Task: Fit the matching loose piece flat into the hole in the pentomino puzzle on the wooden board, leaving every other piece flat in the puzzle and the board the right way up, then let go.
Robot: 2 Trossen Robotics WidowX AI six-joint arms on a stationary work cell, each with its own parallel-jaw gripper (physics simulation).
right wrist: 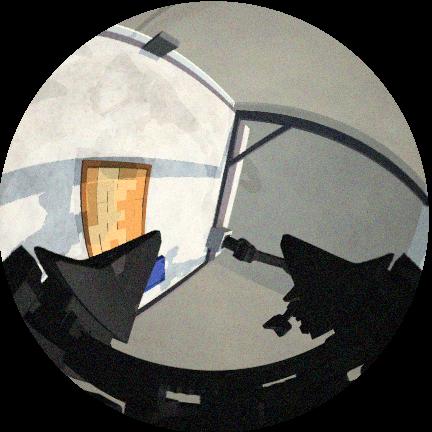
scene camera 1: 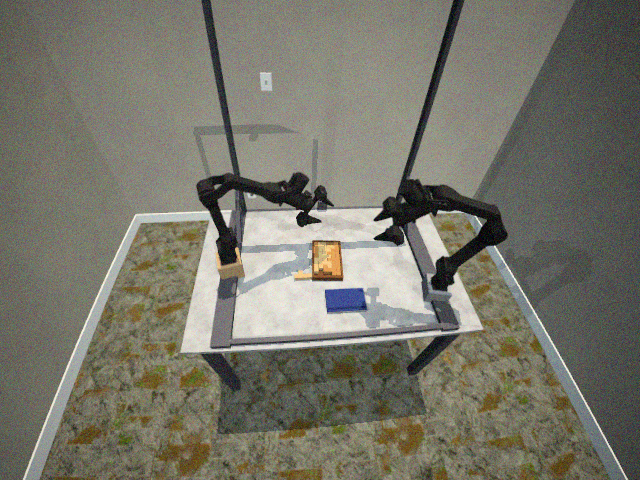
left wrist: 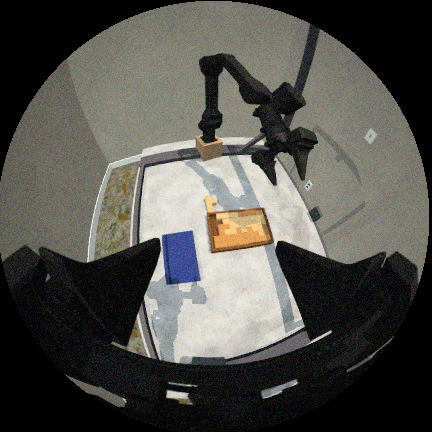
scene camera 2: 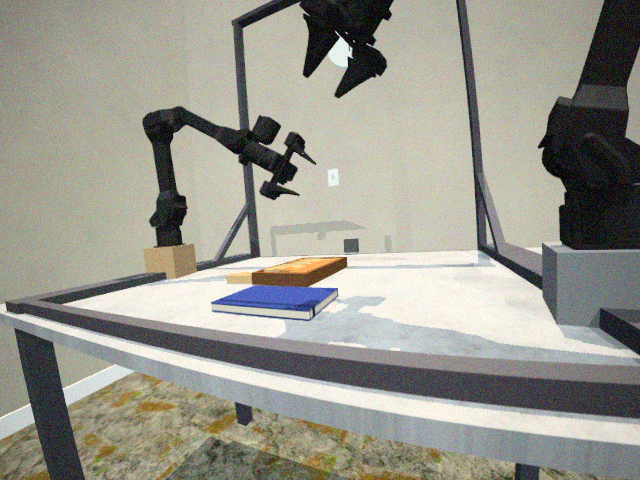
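Pixels of known places: left gripper, fingertip midpoint: (right wrist: pixel 272 314) (scene camera 1: pixel 373 229) (left wrist: pixel 220 246) (scene camera 2: pixel 321 87); right gripper, fingertip midpoint: (right wrist: pixel 223 238) (scene camera 1: pixel 327 213) (left wrist: pixel 287 182) (scene camera 2: pixel 307 179); left arm's base at its link origin: (right wrist: pixel 225 240) (scene camera 1: pixel 439 284) (scene camera 2: pixel 604 245); right arm's base at its link origin: (scene camera 1: pixel 228 258) (left wrist: pixel 208 138) (scene camera 2: pixel 169 246).
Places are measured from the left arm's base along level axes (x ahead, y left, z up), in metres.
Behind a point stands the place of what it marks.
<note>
The wooden board (scene camera 1: pixel 327 279) @[z -0.059, x 0.480, y 0.009 m] (scene camera 2: pixel 279 279) @[z -0.058, x 0.473, y 0.006 m] (left wrist: pixel 240 248) @[z -0.053, x 0.422, y -0.097 m] (right wrist: pixel 117 164) @[z -0.046, x 0.515, y -0.201 m] lies flat on the table, right way up, with orange and tan puzzle pieces inside its rim. A darker brown gap shows at its end near the loose piece in the left wrist view; its outline is too small to tell. The light-orange loose piece (scene camera 1: pixel 302 275) @[z -0.053, x 0.591, y 0.010 m] (scene camera 2: pixel 238 278) @[z -0.061, x 0.589, y 0.020 m] (left wrist: pixel 208 201) @[z -0.053, x 0.596, y 0.011 m] lies on the table beside the board's corner. My left gripper (scene camera 1: pixel 375 228) @[z 0.277, x 0.338, y 0.001 m] (scene camera 2: pixel 321 86) @[z 0.277, x 0.338, y 0.001 m] (left wrist: pixel 220 246) @[z 0.277, x 0.338, y 0.001 m] is open and empty, above and right of the board. My right gripper (scene camera 1: pixel 326 213) @[z 0.166, x 0.515, y -0.169 m] (scene camera 2: pixel 306 179) @[z 0.166, x 0.515, y -0.169 m] (left wrist: pixel 287 182) @[z 0.166, x 0.515, y -0.169 m] is open and empty, high behind the board.
A blue book (scene camera 1: pixel 345 300) @[z -0.058, x 0.393, y 0.102 m] (scene camera 2: pixel 273 298) @[z -0.058, x 0.381, y 0.112 m] (left wrist: pixel 181 257) @[z -0.058, x 0.389, y 0.089 m] (right wrist: pixel 156 273) @[z -0.058, x 0.344, y 0.087 m] lies flat in front of the board. A wooden block (scene camera 1: pixel 231 268) @[z 0.009, x 0.886, y 0.067 m] (scene camera 2: pixel 170 259) @[z -0.017, x 0.855, y 0.052 m] bears the right arm and a grey block (scene camera 2: pixel 573 289) @[z -0.036, x 0.037, y 0.050 m] the left arm. Dark frame posts stand at the table's back corners.
</note>
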